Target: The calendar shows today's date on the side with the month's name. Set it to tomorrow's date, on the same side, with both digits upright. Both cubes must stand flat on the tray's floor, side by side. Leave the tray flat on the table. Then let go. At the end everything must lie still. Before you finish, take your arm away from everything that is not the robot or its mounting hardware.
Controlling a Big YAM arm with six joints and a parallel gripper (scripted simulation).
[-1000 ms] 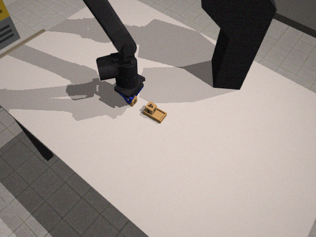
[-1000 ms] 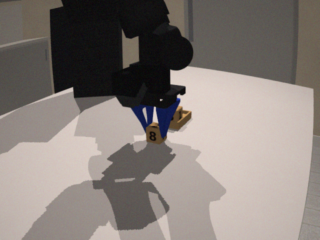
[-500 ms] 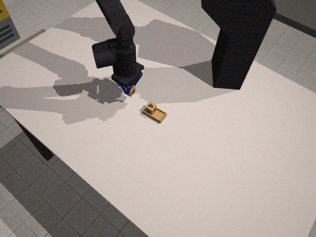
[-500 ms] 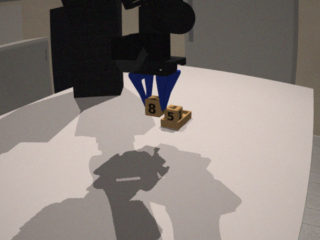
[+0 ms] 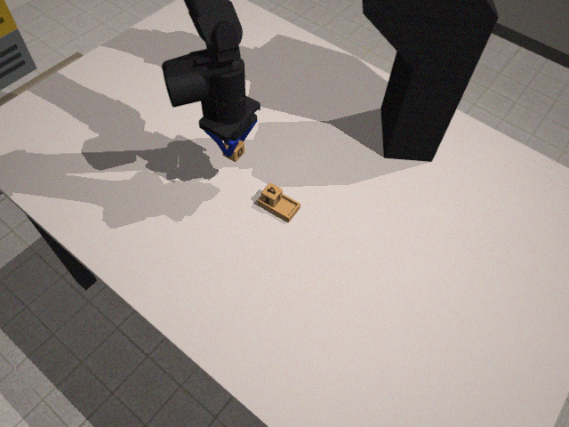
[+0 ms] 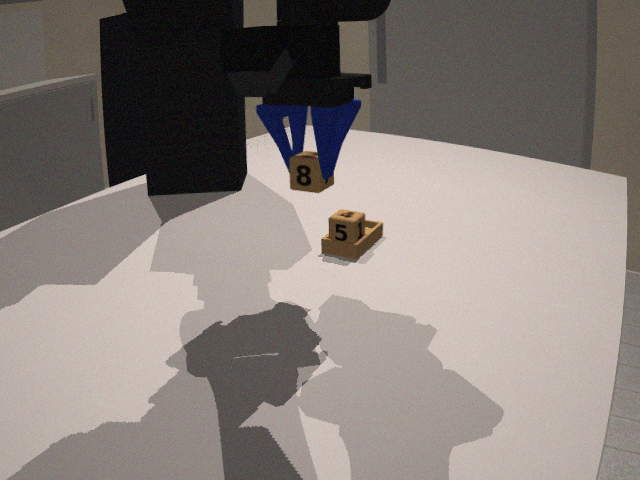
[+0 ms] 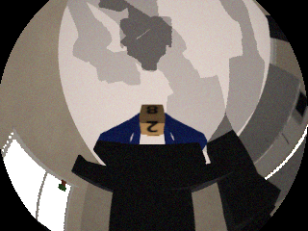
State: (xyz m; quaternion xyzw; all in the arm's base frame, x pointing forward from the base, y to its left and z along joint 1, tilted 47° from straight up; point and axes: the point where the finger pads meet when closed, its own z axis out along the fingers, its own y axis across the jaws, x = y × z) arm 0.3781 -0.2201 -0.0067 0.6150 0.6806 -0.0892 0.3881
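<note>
The wooden tray lies 110 mm to the left of my hand and 110 mm below it. Also, from my hand: wooden digit cube (right at my hand).
</note>
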